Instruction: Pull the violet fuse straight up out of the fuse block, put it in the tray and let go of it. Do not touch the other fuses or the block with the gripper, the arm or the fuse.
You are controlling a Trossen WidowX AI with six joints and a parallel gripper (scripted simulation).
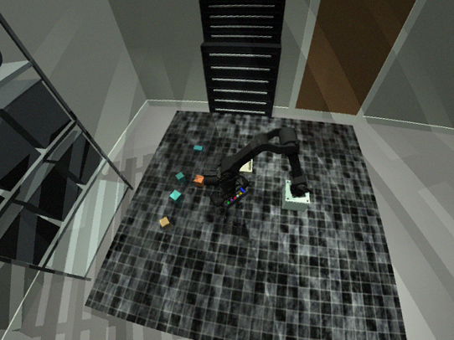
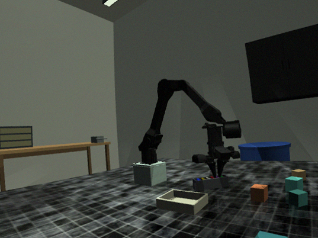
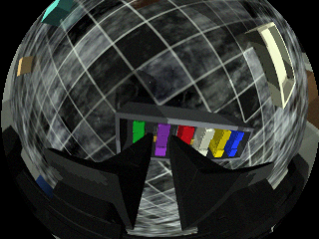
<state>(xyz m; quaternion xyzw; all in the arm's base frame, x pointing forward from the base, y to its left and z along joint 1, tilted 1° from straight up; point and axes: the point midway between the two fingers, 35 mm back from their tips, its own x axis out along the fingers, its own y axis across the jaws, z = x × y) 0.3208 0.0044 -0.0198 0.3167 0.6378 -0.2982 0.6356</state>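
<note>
Right now the violet fuse is 10 mm below my gripper tip. The rest, counted from my gripper tip: cream tray: 220 mm to the right, 60 mm behind, 30 mm below.
</note>
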